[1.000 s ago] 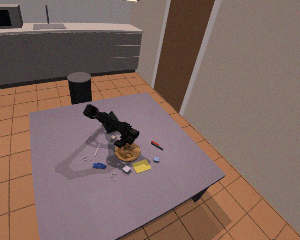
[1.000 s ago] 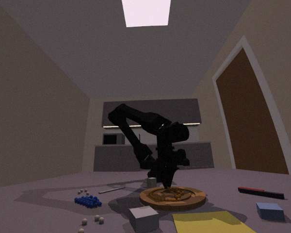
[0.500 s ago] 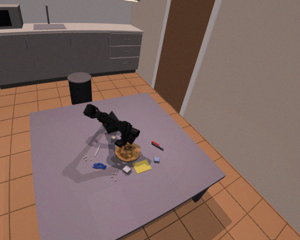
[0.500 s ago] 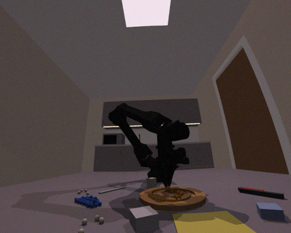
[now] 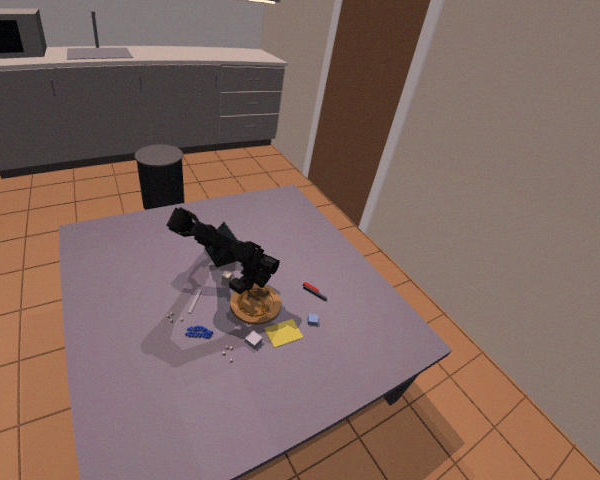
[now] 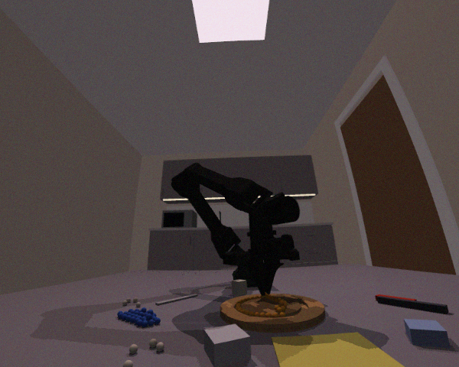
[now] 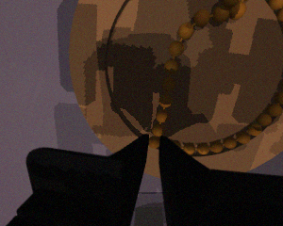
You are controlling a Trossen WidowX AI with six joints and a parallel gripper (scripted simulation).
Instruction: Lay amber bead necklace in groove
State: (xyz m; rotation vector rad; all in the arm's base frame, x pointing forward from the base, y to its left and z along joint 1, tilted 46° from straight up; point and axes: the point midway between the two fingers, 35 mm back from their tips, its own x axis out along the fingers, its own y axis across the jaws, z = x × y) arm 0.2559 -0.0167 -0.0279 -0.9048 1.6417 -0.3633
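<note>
Now: the round wooden bead board 6 cm ahead of my gripper tip, 1 cm to the right of it and 1 cm below it. From my gripper tip the other things lie so: grey block 21 cm ahead, 10 cm to the right, 1 cm below; yellow pad 23 cm ahead, 2 cm to the left, 2 cm below; thin rod 6 cm behind, 21 cm to the right, 2 cm below.
</note>
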